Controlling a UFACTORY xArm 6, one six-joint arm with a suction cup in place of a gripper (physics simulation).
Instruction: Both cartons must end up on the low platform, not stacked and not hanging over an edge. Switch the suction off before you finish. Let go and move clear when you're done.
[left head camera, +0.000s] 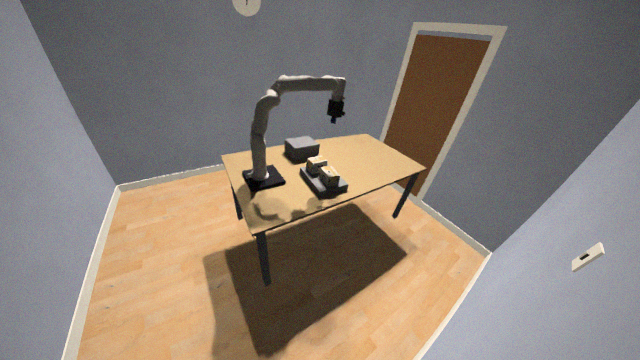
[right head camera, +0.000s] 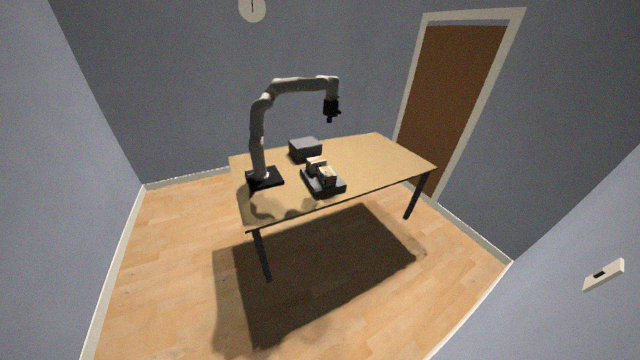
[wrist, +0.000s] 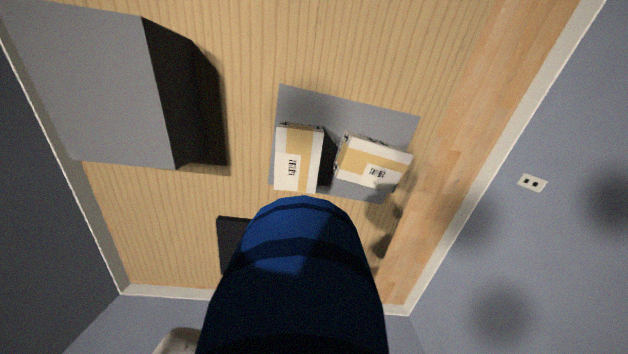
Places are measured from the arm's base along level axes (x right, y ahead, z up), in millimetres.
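Pixels of known places: end effector, tool point: (left head camera: 332, 122) (right head camera: 329, 122) (wrist: 302, 243); arm's base, origin of the base link: (left head camera: 260, 176) (right head camera: 260, 176).
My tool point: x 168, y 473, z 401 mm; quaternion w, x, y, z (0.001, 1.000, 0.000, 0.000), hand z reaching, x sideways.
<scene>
Ahead of a thing's pixels: the offset from my tool point to its top centre. Level surfaces: height alone.
One carton @(dy -77, dx -21, dz -284 mm) (left head camera: 315, 165) (right head camera: 315, 165) (wrist: 298, 158), white with a tan band, stands upright on the low grey platform @(dy -78, dx +72, dz -375 mm) (left head camera: 334, 192) (right head camera: 330, 191) (wrist: 372, 119), on the side towards the tall grey block. The other carton @(dy -81, dx +136, dz -297 mm) (left head camera: 329, 176) (right head camera: 327, 176) (wrist: 373, 160) stands beside it, turned at an angle, with a gap between them. They are not stacked. In the wrist view their tops reach near or past the platform's outline; their bases there are hidden. My suction cup (left head camera: 333, 120) (right head camera: 329, 119) (wrist: 301, 220) is open, holds nothing and hangs high above the cartons, apart from them.
A taller grey block @(dy +16, dx -367, dz -303 mm) (left head camera: 302, 148) (right head camera: 305, 148) (wrist: 95, 90) stands on the wooden table @(dz -423 mm) (left head camera: 380, 160) (right head camera: 385, 160) (wrist: 245, 60), behind the platform. The arm's black base plate (left head camera: 276, 181) (right head camera: 275, 181) (wrist: 231, 240) is at the table's left end in the head views.
</scene>
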